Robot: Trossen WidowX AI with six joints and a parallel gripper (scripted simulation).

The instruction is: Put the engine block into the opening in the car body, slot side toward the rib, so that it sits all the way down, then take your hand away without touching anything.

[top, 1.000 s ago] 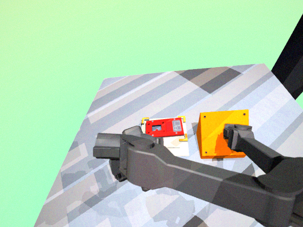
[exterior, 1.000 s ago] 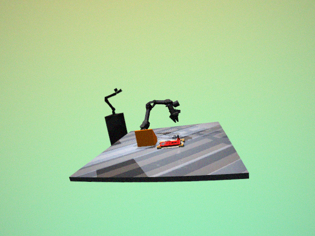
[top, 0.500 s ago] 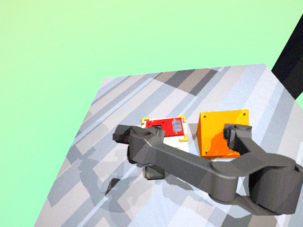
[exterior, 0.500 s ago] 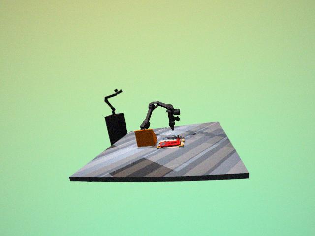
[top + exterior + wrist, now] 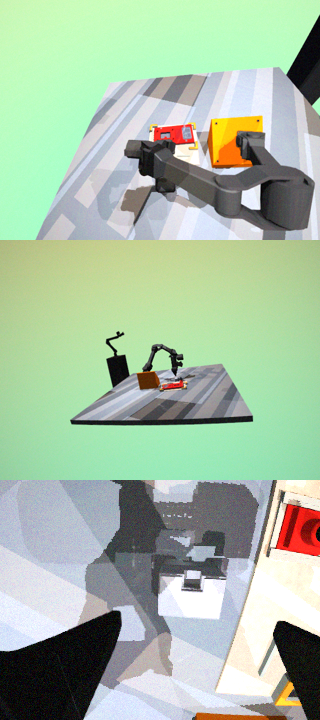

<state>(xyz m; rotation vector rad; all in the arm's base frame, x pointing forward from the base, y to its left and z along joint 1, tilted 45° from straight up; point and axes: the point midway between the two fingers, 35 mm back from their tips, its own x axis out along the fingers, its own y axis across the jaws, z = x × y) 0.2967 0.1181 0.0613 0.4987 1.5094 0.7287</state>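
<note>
My gripper tip is now 50 mm above the grey engine block.
</note>
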